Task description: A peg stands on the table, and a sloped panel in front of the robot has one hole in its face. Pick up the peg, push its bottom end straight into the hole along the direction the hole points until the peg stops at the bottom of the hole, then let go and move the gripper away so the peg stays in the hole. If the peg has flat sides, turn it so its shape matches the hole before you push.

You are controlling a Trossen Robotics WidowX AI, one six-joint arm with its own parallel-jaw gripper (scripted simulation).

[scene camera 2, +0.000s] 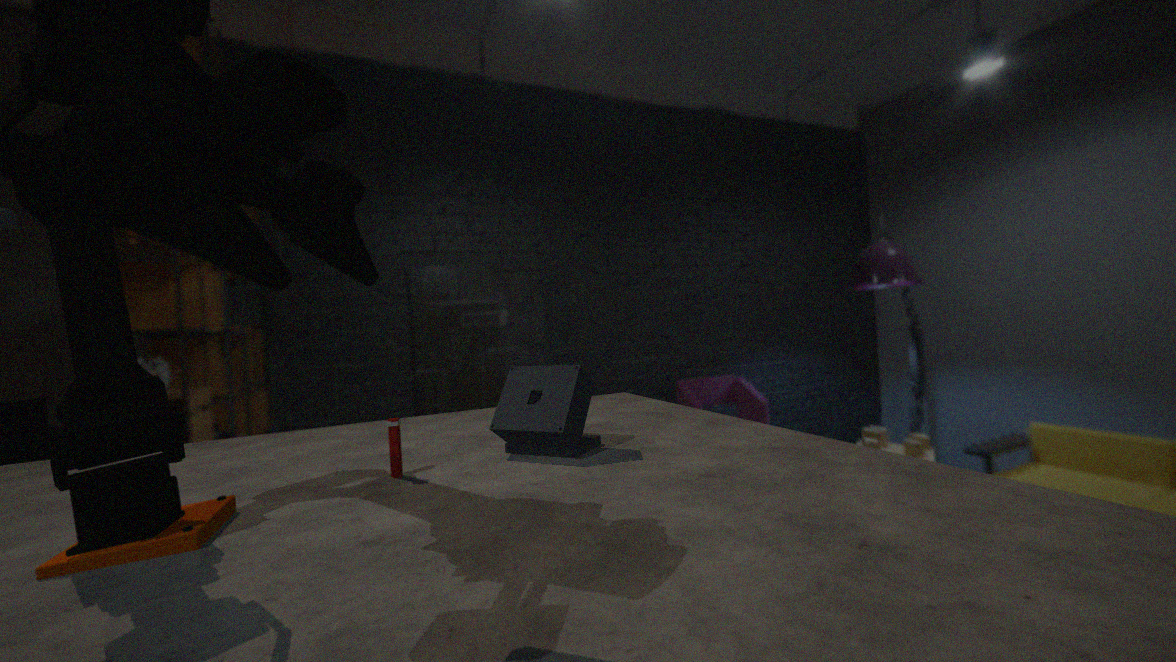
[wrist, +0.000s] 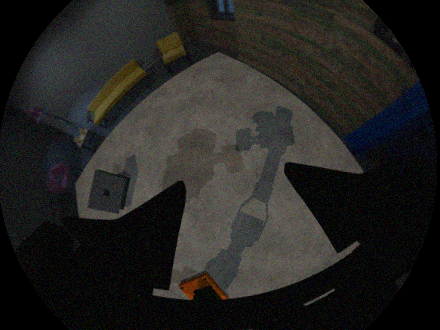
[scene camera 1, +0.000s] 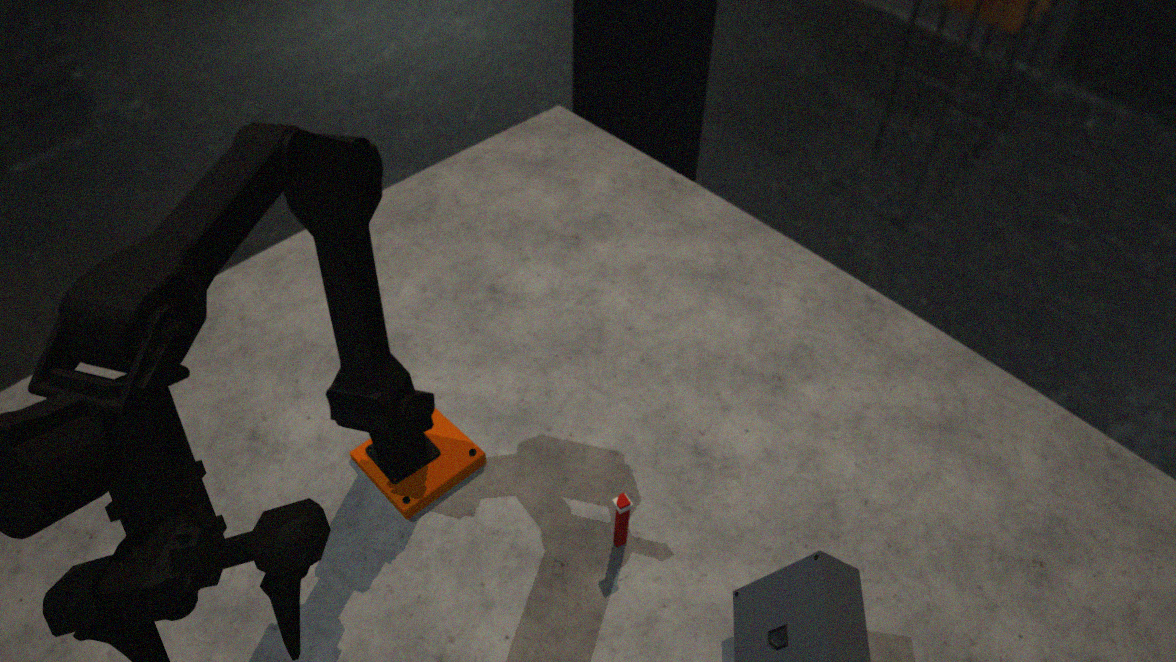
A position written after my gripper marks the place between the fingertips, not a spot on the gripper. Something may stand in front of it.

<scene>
My gripper [wrist: 236, 176] is open, with nothing in its grasp. Further things: a red peg [scene camera 1: 623, 504].
The wrist view does not show the red peg, which is hidden by my gripper.
</scene>
